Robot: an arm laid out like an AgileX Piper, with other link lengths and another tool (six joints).
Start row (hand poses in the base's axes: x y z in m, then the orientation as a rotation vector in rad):
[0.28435 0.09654 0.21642 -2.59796 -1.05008 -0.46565]
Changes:
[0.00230 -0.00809 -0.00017 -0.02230 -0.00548 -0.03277]
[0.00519 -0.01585 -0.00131 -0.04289 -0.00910 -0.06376]
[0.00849 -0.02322 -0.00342 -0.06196 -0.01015 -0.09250]
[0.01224 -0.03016 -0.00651 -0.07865 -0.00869 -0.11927]
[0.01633 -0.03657 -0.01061 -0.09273 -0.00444 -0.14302]
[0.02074 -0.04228 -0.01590 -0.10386 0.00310 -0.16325]
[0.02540 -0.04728 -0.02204 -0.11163 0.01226 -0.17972]
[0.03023 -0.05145 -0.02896 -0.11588 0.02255 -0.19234]
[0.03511 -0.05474 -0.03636 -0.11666 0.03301 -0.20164]
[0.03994 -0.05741 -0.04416 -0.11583 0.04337 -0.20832]
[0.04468 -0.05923 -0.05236 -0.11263 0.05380 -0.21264]
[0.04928 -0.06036 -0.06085 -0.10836 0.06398 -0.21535]
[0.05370 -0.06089 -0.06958 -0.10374 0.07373 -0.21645]
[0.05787 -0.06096 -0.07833 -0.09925 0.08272 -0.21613]
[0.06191 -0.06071 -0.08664 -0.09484 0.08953 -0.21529]
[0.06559 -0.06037 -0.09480 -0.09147 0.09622 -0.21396]
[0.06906 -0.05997 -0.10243 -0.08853 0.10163 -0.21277]
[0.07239 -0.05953 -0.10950 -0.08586 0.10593 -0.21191]
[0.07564 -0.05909 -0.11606 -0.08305 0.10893 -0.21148]
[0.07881 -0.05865 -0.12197 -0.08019 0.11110 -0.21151]
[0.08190 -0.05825 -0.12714 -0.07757 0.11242 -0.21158]
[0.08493 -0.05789 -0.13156 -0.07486 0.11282 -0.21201]
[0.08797 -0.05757 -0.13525 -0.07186 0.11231 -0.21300]
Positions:
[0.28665 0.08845 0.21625 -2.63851 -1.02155 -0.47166]
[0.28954 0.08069 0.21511 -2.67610 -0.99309 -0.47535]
[0.29284 0.07332 0.21300 -2.71061 -0.96532 -0.47553]
[0.29659 0.06638 0.20991 -2.74146 -0.93762 -0.47268]
[0.30068 0.05997 0.20581 -2.76780 -0.91134 -0.46624]
[0.30509 0.05426 0.20052 -2.78904 -0.88700 -0.45556]
[0.30975 0.04926 0.19438 -2.80479 -0.86545 -0.44314]
[0.31458 0.04509 0.18746 -2.81494 -0.84703 -0.42975]
[0.31946 0.04180 0.18006 -2.81996 -0.83146 -0.41689]
[0.32429 0.03913 0.17226 -2.82198 -0.81875 -0.40431]
[0.32903 0.03731 0.16406 -2.82049 -0.80818 -0.39221]
[0.33363 0.03618 0.15557 -2.81712 -0.79943 -0.38061]
[0.33805 0.03565 0.14684 -2.81256 -0.79284 -0.36945]
[0.34222 0.03558 0.13809 -2.80739 -0.78846 -0.35901]
[0.34626 0.03583 0.12978 -2.80223 -0.78553 -0.35146]
[0.34994 0.03617 0.12162 -2.79774 -0.78372 -0.34351]
[0.35341 0.03657 0.11399 -2.79384 -0.78231 -0.33718]
[0.35674 0.03701 0.10692 -2.79048 -0.78094 -0.33232]
[0.35999 0.03745 0.10036 -2.78738 -0.77935 -0.32941]
[0.36316 0.03789 0.09445 -2.78458 -0.77741 -0.32776]
[0.36625 0.03829 0.08928 -2.78212 -0.77578 -0.32717]
[0.36928 0.03865 0.08486 -2.77988 -0.77394 -0.32795]
[0.37232 0.03897 0.08117 -2.77780 -0.77153 -0.33022]

